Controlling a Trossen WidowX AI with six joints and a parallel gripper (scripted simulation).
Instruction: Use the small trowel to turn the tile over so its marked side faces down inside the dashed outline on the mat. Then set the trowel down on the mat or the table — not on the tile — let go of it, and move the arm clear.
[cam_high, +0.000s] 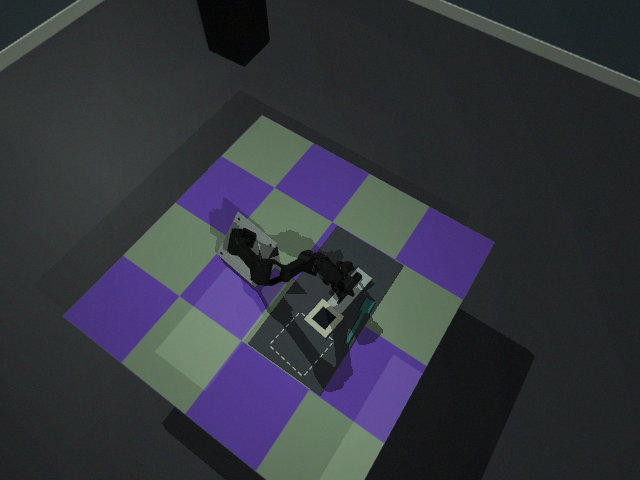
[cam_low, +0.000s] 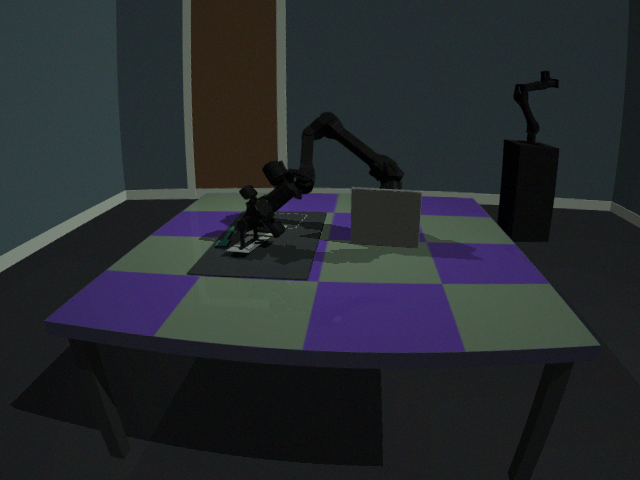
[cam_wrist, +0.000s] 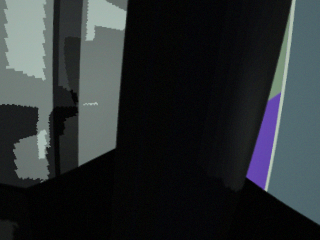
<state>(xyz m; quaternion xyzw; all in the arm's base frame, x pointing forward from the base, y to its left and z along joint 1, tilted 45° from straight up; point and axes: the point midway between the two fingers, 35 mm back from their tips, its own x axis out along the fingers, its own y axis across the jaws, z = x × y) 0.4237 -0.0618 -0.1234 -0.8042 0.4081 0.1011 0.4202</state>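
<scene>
Now: gripper tip 70 mm short of the green trowel, 40 mm to the left of it and 50 mm above it. Round my gripper tip: dark mat (70 mm behind, 60 mm to the right, 70 mm below); tile (50 mm behind, 130 mm to the right, 50 mm below).
</scene>
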